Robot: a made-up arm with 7 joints. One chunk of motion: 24 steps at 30 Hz.
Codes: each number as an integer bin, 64 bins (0 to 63) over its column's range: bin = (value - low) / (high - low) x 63, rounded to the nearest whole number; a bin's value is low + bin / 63 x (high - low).
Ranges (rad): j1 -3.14..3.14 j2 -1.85..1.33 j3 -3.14..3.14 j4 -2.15..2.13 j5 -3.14..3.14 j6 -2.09..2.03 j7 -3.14..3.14
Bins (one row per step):
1: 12 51 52 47 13 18 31
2: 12 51 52 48 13 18 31
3: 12 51 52 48 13 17 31
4: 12 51 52 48 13 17 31
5: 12 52 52 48 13 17 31
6: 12 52 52 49 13 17 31
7: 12 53 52 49 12 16 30
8: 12 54 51 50 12 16 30
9: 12 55 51 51 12 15 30
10: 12 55 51 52 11 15 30
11: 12 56 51 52 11 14 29
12: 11 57 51 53 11 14 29
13: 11 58 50 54 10 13 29
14: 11 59 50 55 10 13 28
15: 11 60 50 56 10 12 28
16: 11 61 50 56 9 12 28
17: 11 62 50 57 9 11 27
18: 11 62 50 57 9 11 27
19: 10 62 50 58 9 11 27
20: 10 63 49 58 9 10 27
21: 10 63 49 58 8 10 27
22: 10 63 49 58 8 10 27
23: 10 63 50 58 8 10 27
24: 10 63 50 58 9 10 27
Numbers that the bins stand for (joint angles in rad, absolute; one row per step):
1: -1.9438 0.7243 2.0435 1.0430 -1.8441 -0.9129 -0.0498
2: -1.9438 0.7243 2.0435 1.1110 -1.8441 -0.9129 -0.0498
3: -1.9438 0.7243 2.0435 1.1110 -1.8441 -0.9783 -0.0498
4: -1.9438 0.7243 2.0435 1.1110 -1.8441 -0.9783 -0.0498
5: -1.9438 0.7748 2.0435 1.1110 -1.8441 -0.9783 -0.0498
6: -1.9438 0.7748 2.0435 1.1789 -1.8441 -0.9783 -0.0498
7: -1.9438 0.8252 2.0435 1.1789 -1.9438 -1.0437 -0.1495
8: -1.9438 0.8757 1.9438 1.2468 -1.9438 -1.0437 -0.1495
9: -1.9438 0.9262 1.9438 1.3148 -1.9438 -1.1090 -0.1495
10: -1.9438 0.9262 1.9438 1.3827 -2.0435 -1.1090 -0.1495
11: -1.9438 0.9767 1.9438 1.3827 -2.0435 -1.1744 -0.2492
12: -2.0435 1.0271 1.9438 1.4506 -2.0435 -1.1744 -0.2492
13: -2.0435 1.0776 1.8441 1.5186 -2.1432 -1.2398 -0.2492
14: -2.0435 1.1281 1.8441 1.5865 -2.1432 -1.2398 -0.3489
15: -2.0435 1.1786 1.8441 1.6544 -2.1432 -1.3052 -0.3489
16: -2.0435 1.2290 1.8441 1.6544 -2.2429 -1.3052 -0.3489
17: -2.0435 1.2795 1.8441 1.7224 -2.2429 -1.3706 -0.4486
18: -2.0435 1.2795 1.8441 1.7224 -2.2429 -1.3706 -0.4486
19: -2.1432 1.2795 1.8441 1.7903 -2.2429 -1.3706 -0.4486
20: -2.1432 1.3300 1.7444 1.7903 -2.2429 -1.4360 -0.4486
21: -2.1432 1.3300 1.7444 1.7903 -2.3425 -1.4360 -0.4486
22: -2.1432 1.3300 1.7444 1.7903 -2.3425 -1.4360 -0.4486
23: -2.1432 1.3300 1.8441 1.7903 -2.3425 -1.4360 -0.4486
24: -2.1432 1.3300 1.8441 1.7903 -2.2429 -1.4360 -0.4486

